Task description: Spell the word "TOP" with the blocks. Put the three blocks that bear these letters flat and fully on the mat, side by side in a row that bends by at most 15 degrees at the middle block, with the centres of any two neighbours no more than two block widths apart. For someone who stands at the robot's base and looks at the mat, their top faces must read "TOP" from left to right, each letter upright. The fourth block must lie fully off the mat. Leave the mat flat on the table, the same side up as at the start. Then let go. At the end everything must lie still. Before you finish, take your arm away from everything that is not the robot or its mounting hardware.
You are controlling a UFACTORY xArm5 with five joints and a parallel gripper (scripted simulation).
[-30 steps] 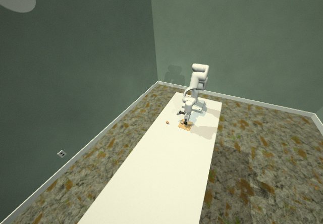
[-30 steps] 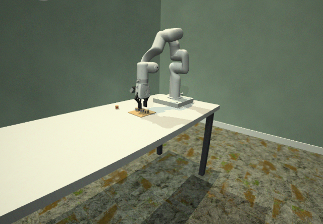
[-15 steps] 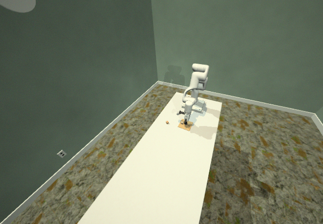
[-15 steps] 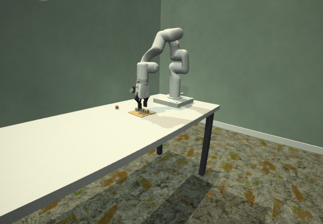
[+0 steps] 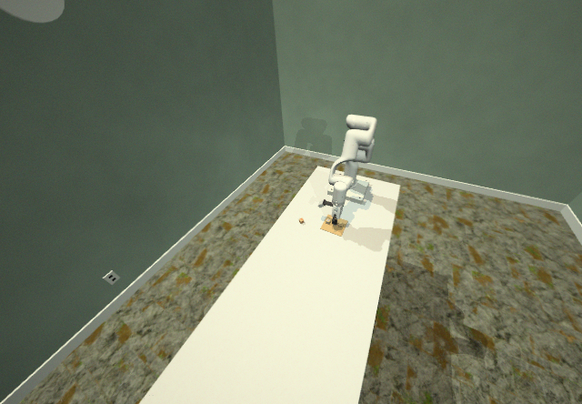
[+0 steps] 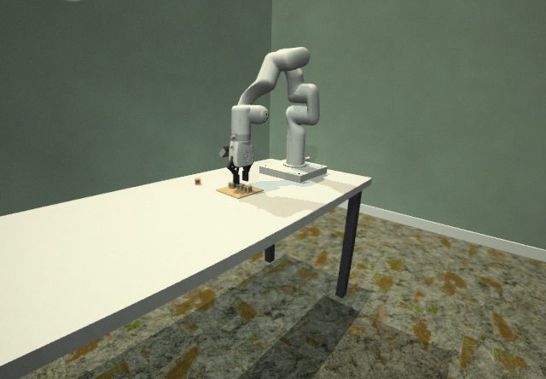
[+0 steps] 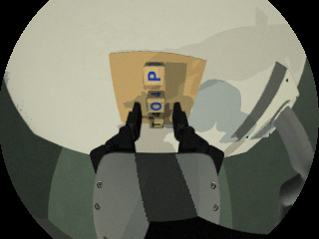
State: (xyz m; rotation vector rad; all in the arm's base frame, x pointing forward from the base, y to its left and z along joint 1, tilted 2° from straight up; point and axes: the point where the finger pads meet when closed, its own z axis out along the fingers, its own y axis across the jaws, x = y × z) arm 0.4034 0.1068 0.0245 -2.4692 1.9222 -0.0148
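The tan mat is 5 cm below my hand.
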